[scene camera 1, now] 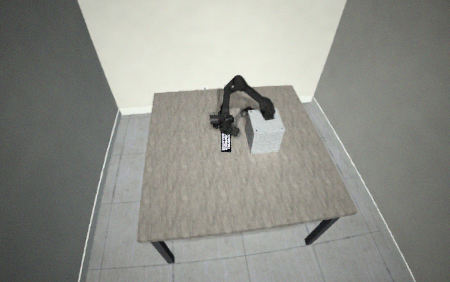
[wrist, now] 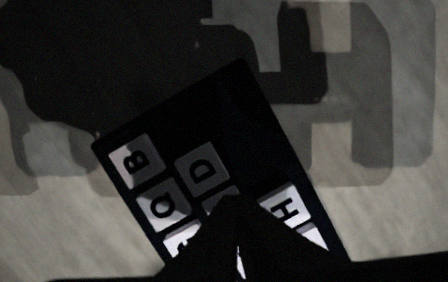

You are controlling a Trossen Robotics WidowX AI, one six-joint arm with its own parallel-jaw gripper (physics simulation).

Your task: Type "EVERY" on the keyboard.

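Frame: origin at the arm's base, x ahead, y left, z up, level; millimetres.
Where they show: gripper, fingertip midpoint: (scene camera 1: 226,134) (wrist: 234,205); arm's base at its link origin: (scene camera 1: 268,116).
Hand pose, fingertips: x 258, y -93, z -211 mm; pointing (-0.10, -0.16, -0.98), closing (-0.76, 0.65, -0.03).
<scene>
Things, the pixels of their top centre, and the offset from my fingertips. Level surfaces: height alone.
- keyboard at its top centre: (scene camera 1: 226,139) 16 mm ahead, 52 mm left, 5 mm up
- B key at its top centre: (wrist: 136,162) 14 mm ahead, 38 mm right, 5 mm up
- Q key at its top centre: (wrist: 163,206) 19 mm ahead, 19 mm right, 5 mm up
- D key at its top centre: (wrist: 201,170) 1 mm back, 19 mm right, 5 mm up
- H key at its top centre: (wrist: 284,211) 13 mm back, 14 mm left, 5 mm up
- wooden table at its surface level: 11 mm down
The keyboard (scene camera 1: 226,142) (wrist: 240,117) is a narrow black board with pale letter keys, lying flat on the table. In the wrist view it is tilted, with the B key (wrist: 136,161), Q key (wrist: 163,205), D key (wrist: 202,170) and H key (wrist: 286,206) readable. My gripper (scene camera 1: 228,132) (wrist: 234,205) is shut and empty, over the keyboard's far end. Its dark fingertips overlap a shaded key (wrist: 220,199) beside the D key, whose letter is hidden; contact cannot be told. The fingers partly cover the key beside Q and the key beside H. The E, V and R keys cannot be made out.
The wooden table (scene camera 1: 200,195) extends around the keyboard. A light grey box (scene camera 1: 266,140) stands to the right of the keyboard in the scene view, with the arm's base (scene camera 1: 268,108) on top. Dark arm shadows fall across the table and the keyboard's end.
</scene>
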